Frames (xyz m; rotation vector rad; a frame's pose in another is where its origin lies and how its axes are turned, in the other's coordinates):
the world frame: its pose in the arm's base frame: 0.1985 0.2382 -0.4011 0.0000 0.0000 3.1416
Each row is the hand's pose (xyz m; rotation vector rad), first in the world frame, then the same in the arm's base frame.
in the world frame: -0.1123 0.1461 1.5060 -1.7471 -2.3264 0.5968
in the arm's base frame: 0.3108 0.0921 1.1049 -2.1813 1.6381 -0.2396
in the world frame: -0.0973 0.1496 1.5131 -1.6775 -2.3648 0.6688
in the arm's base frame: 0.2958 0.0886 1.1120 -2.1859 1.5506 -0.2289
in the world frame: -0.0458 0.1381 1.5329 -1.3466 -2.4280 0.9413
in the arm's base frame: 0.2443 0.1001 1.1318 -2.1655 1.2010 -0.2755
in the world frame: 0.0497 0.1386 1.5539 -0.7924 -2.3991 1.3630
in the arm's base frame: 0.1488 0.0996 1.1528 -2.0288 0.6701 -0.3307
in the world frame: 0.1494 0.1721 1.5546 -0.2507 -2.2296 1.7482
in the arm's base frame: 0.0491 0.0661 1.1535 -1.7914 0.2014 -0.3422
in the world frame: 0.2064 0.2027 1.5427 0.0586 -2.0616 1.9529
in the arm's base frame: -0.0079 0.0355 1.1416 -1.6112 -0.0458 -0.3369
